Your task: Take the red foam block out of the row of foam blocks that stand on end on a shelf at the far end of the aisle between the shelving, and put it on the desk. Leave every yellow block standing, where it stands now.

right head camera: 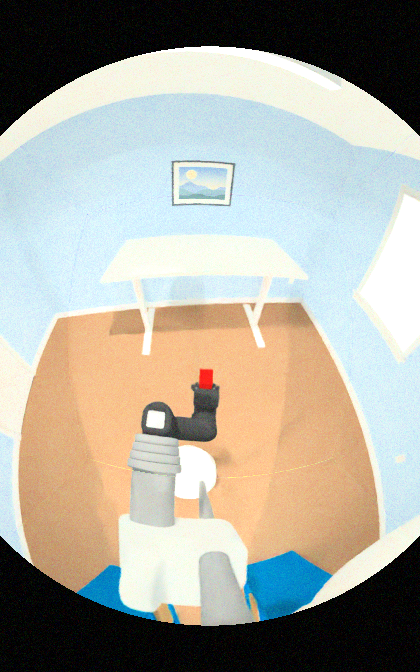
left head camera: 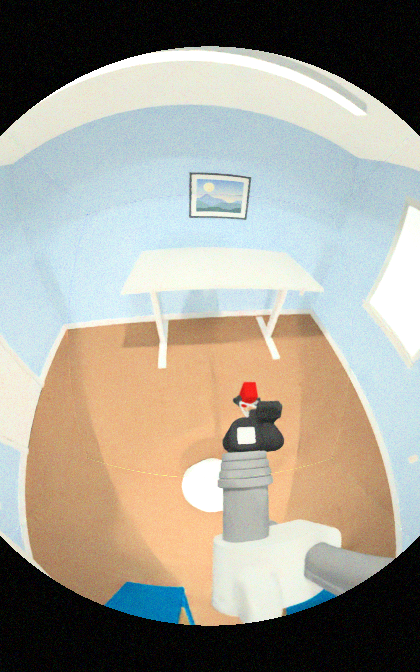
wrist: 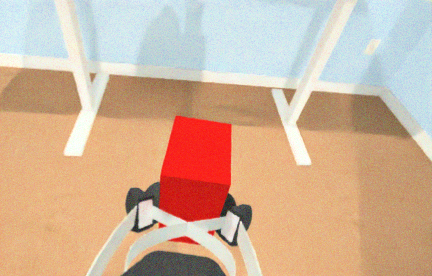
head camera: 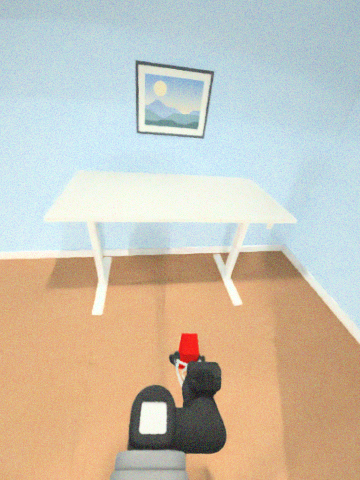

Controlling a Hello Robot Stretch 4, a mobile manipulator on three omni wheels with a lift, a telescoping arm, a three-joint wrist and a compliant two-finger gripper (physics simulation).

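Places are measured from the robot's base along level axes (x ahead, y right, z down), in metres.
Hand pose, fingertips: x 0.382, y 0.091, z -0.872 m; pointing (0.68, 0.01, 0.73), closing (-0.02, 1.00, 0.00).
Observation:
Each offset is from my fingertips to the top centre of the thing. "*": to the spot under its first point. Level surfaces: height alone.
The red foam block {dy +0.000, dx -0.002, dz -0.082 m} (head camera: 189, 347) (left head camera: 249, 391) (right head camera: 206, 378) (wrist: 197, 160) is held between the two fingertips of my gripper (head camera: 187, 359) (right head camera: 205, 387) (wrist: 190, 203), which is shut on it. In the wrist view the block points away from the gripper, over the floor. The white desk {dz -0.050 m} (head camera: 170, 197) (left head camera: 220, 270) (right head camera: 202, 257) stands ahead against the blue wall, and the block is on the near side of it, apart from it. In the wrist view the desk shows by its legs. The yellow blocks do not show in these views.
The desk's legs {* dy -0.625, dx +1.011, dz +0.467 m} (head camera: 98, 250) (wrist: 77, 60) stand on feet that reach forward over the brown floor {dz +0.899 m} (head camera: 75, 360). A framed picture (head camera: 174, 100) hangs above the desk. Blue shelving tops (left head camera: 147, 600) (right head camera: 287, 577) show at the bottom edge. A window (left head camera: 400, 290) is at the right.

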